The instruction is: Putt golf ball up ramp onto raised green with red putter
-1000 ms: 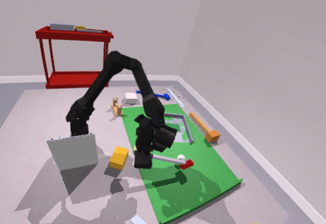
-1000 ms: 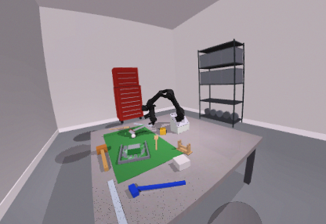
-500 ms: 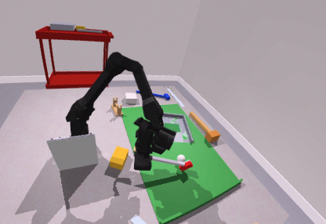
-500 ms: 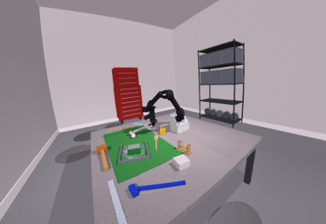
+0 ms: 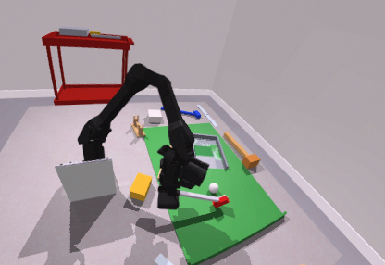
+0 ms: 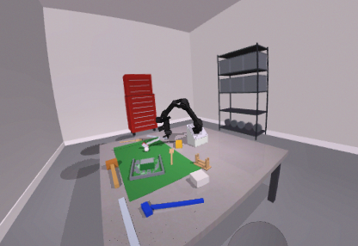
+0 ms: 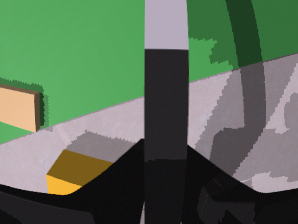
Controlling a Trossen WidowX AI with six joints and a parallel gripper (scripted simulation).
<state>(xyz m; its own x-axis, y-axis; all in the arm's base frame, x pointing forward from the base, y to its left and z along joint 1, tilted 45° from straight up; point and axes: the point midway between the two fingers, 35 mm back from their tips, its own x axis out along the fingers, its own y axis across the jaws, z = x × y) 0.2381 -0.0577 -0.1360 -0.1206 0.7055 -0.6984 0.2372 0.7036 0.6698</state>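
My gripper tip is 80 mm to the right of the yellow block, 80 mm past it and 50 mm above it. From my gripper tip the other things lie so: wooden stand: 470 mm to the left, 50 mm behind, 40 mm below; green mat: 240 mm ahead, 150 mm to the left, 70 mm below; white golf ball: 230 mm ahead, 50 mm below, 20 mm to the left.
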